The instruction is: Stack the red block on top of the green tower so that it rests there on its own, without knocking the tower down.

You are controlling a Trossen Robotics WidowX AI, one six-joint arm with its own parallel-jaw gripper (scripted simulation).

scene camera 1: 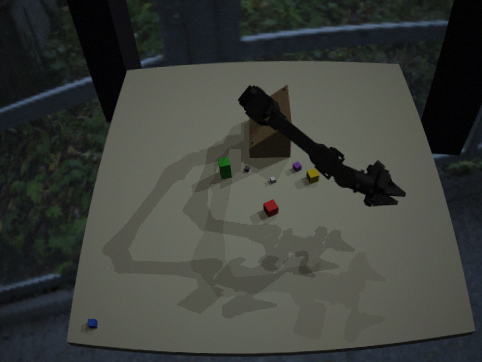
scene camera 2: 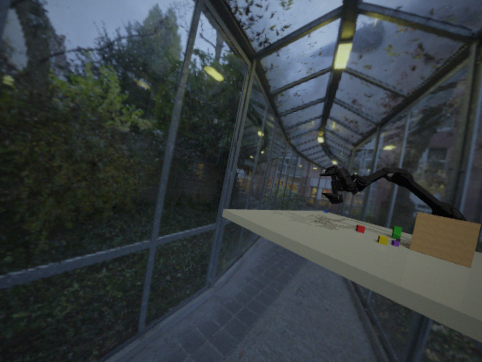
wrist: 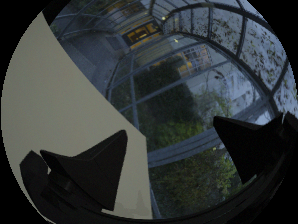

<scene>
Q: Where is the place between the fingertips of the gripper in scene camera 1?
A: At 401, 199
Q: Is the gripper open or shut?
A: Open.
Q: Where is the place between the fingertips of the gripper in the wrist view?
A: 172, 127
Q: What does the gripper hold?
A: Nothing.
</scene>
